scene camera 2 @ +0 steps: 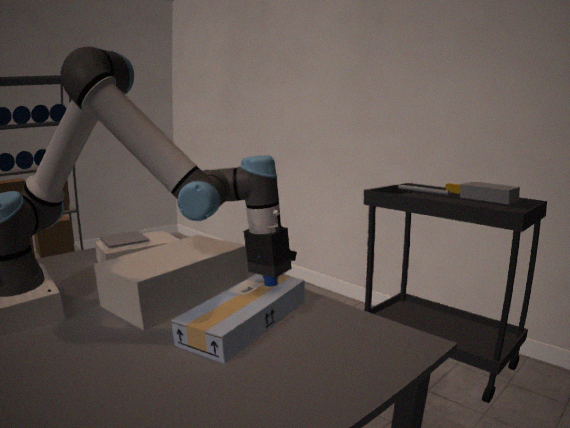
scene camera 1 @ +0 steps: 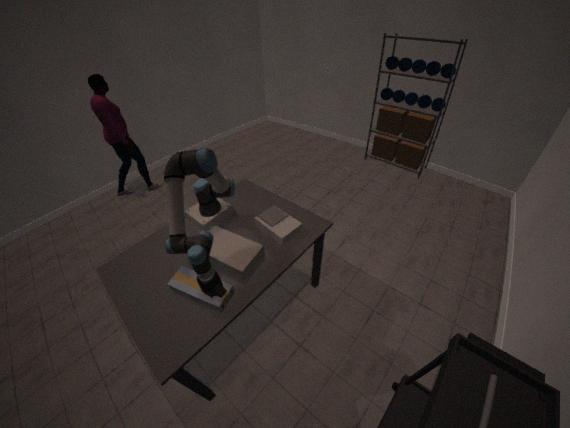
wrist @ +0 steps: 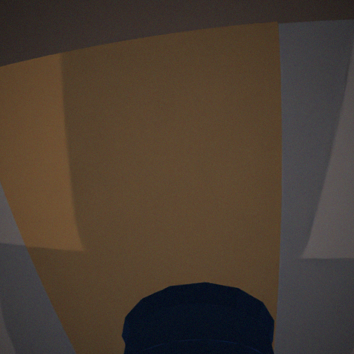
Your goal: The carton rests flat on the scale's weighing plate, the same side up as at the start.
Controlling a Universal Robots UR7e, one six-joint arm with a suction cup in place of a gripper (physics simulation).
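Places are measured from the arm's base along level axes (x ahead, y left, z up), in millimetres.
Pixels of known places: hand, tool point: (scene camera 2: 272, 288) (scene camera 1: 215, 294); arm's base, link origin: (scene camera 2: 17, 284) (scene camera 1: 210, 209).
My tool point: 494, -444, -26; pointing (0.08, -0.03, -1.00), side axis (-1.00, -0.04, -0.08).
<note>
For each thing: its top centre in the pictures, then the offset to it from my tool point, as dx, dy, dz. Level surfaces: height alone.
- carton, top centre: (scene camera 2: 244, 298) (scene camera 1: 198, 285) -107, -15, +13
- scale, top centre: (scene camera 2: 136, 235) (scene camera 1: 277, 218) -32, +597, +39
- large beige box, top centre: (scene camera 2: 171, 254) (scene camera 1: 226, 246) -124, +235, +68
- table, surface height: dz -47
The carton (scene camera 1: 186, 281) (scene camera 2: 240, 316) (wrist: 190, 150) is long, flat and pale blue-grey with a yellow tape stripe. It lies flat on the table, its side arrows pointing up. My gripper (scene camera 1: 216, 292) (scene camera 2: 270, 281) (wrist: 199, 320), a blue suction cup under a black block, points down and is pressed on the taped top near the carton's far end in the second scene view, shut on the carton. The scale (scene camera 1: 288, 229) (scene camera 2: 167, 239) is a whitish box at the table's other end. Its grey weighing plate (scene camera 1: 274, 215) (scene camera 2: 124, 239) has no carton on it.
A large beige box (scene camera 1: 234, 247) (scene camera 2: 170, 275) stands on the table (scene camera 1: 145, 310) (scene camera 2: 100, 380) between the carton and the scale. A dark cart (scene camera 2: 442, 210) stands beyond the table. A person (scene camera 1: 112, 122) stands by the wall; a shelf rack (scene camera 1: 419, 75) stands at the back.
</note>
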